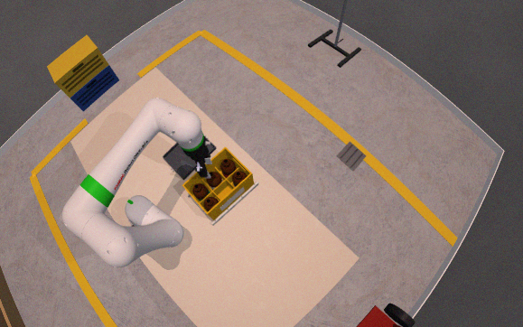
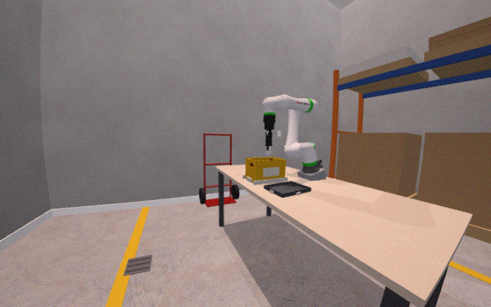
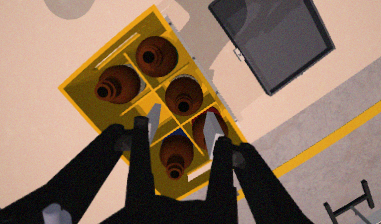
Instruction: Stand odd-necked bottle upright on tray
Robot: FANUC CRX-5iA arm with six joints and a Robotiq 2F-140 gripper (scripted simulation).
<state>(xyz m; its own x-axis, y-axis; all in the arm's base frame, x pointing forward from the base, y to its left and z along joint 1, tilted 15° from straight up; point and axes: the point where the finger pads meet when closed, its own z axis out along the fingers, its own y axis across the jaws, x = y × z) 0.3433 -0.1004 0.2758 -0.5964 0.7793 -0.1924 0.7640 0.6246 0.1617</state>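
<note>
My hand is 16 cm above the brown bottle. The rest, counted from my hand: yellow crate: 16 cm below, 4 cm to the right; then dark tray: 25 cm to the left, 23 cm below, 3 cm ahead.
</note>
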